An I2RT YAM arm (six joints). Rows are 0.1 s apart.
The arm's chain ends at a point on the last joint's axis. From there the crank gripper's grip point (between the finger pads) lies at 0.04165 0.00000 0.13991 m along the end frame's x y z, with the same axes.
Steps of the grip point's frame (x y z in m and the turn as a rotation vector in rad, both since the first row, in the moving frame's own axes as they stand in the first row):
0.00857, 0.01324, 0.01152, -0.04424, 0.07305, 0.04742
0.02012, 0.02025, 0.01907, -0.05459, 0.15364, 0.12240
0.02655, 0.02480, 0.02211, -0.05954, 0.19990, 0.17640
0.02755, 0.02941, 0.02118, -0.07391, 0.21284, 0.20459
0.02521, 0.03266, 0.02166, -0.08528, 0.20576, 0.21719
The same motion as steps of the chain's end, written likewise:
-0.00133, 0.00491, 0.01511, -0.04424, 0.07305, 0.04742
0.00004, 0.00647, 0.02742, -0.05459, 0.15364, 0.12240
0.00113, 0.00711, 0.03357, -0.05954, 0.19990, 0.17640
0.00108, 0.00814, 0.03374, -0.07391, 0.21284, 0.20459
0.00002, 0.00928, 0.03392, -0.08528, 0.20576, 0.21719

